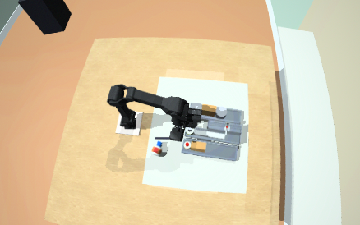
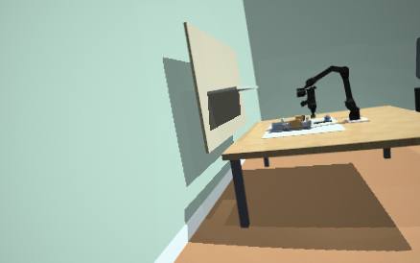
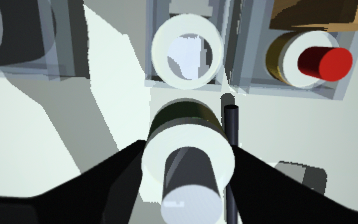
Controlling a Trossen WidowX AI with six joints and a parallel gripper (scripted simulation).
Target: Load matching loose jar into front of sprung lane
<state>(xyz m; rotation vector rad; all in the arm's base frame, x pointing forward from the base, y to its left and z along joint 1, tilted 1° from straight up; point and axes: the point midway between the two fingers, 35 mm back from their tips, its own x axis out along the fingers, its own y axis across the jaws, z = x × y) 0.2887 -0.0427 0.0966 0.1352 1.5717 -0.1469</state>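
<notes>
The thin dark rod lies 70 mm behind my gripper tip, 40 mm to the right of it and 70 mm below it. The rest, counted from my gripper tip: grey lane rack: 200 mm ahead, 10 mm to the right, 50 mm below.
</notes>
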